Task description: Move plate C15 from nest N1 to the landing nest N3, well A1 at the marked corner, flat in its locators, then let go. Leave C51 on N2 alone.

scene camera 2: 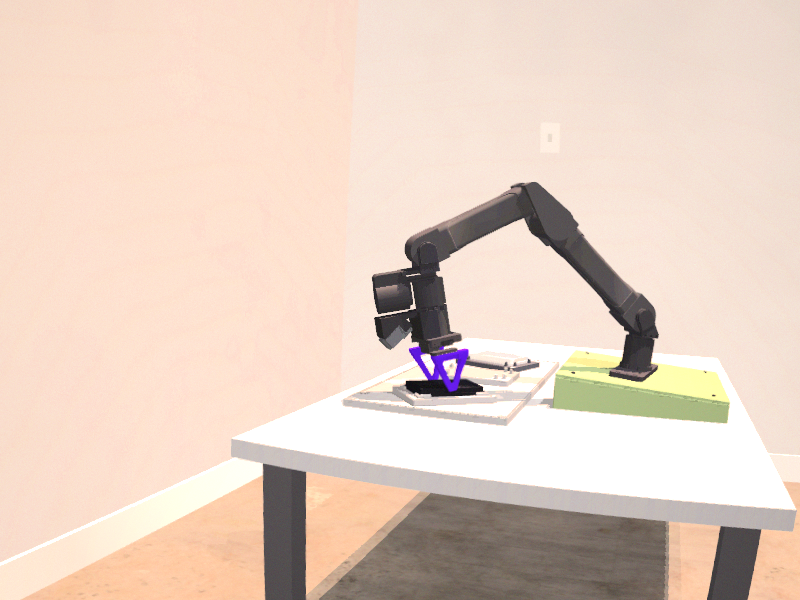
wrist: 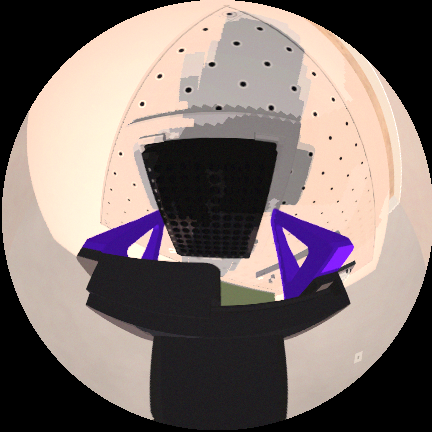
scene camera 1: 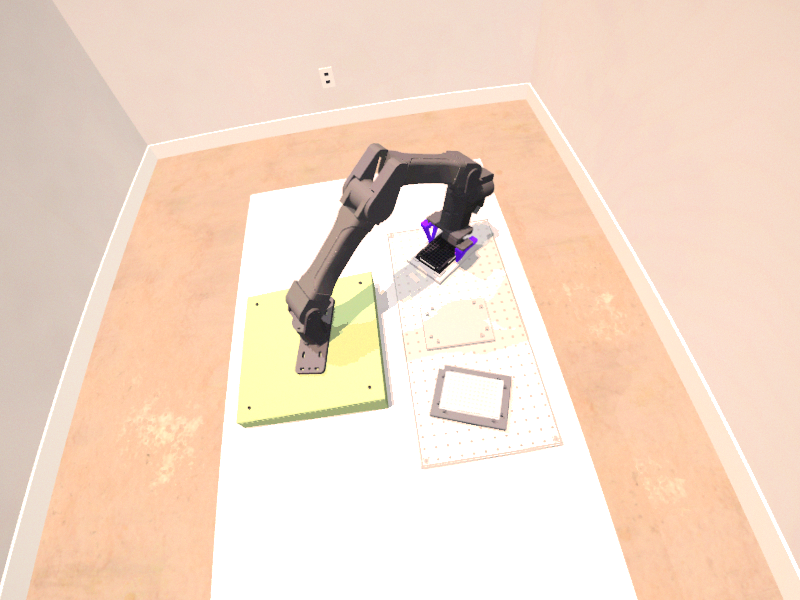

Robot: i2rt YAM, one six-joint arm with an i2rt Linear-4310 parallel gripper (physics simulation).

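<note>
A black well plate [scene camera 1: 436,257] [scene camera 2: 418,387] [wrist: 210,172] lies flat in a pale nest [scene camera 1: 441,278] [scene camera 2: 421,399] at the board's far end in the first scene view. My gripper [scene camera 1: 445,250] [scene camera 2: 443,383] [wrist: 217,214] is open, pointing down over this plate, with one purple finger on either side; the fingertips are low, near plate height. A pale nest with small corner pins [scene camera 1: 458,328] sits mid-board. A dark-framed nest [scene camera 1: 468,423] at the near end holds a white panel or plate [scene camera 1: 471,393]. Plate labels and the marked corner are not legible.
The nests stand on a perforated board [scene camera 1: 536,413] [scene camera 2: 481,415] on the white table [scene camera 1: 323,516] [scene camera 2: 516,465]. The arm's base is bolted to a yellow-green block [scene camera 1: 271,387] [scene camera 2: 633,404] beside the board. The table edge runs close behind the black plate.
</note>
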